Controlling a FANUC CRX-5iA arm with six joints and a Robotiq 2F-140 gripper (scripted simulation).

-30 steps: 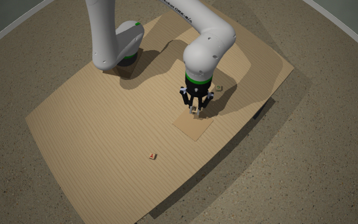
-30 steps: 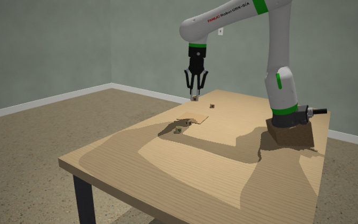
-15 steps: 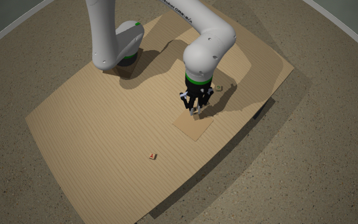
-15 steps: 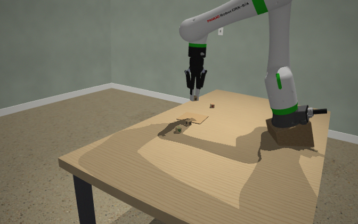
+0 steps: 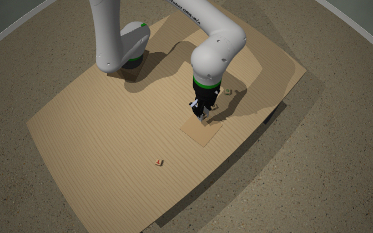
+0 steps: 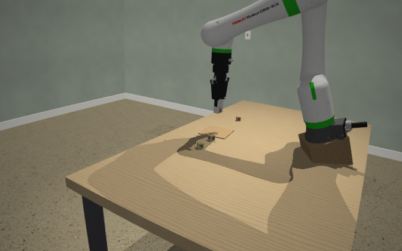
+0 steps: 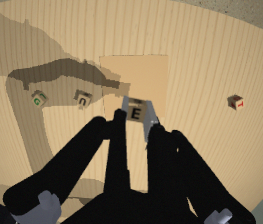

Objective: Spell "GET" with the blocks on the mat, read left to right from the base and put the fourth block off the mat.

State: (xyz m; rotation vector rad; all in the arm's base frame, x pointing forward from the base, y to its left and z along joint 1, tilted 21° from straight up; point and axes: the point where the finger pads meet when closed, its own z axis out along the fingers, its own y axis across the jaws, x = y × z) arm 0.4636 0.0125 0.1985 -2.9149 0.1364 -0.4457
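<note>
Now: hand 14 cm above the mat.
</note>
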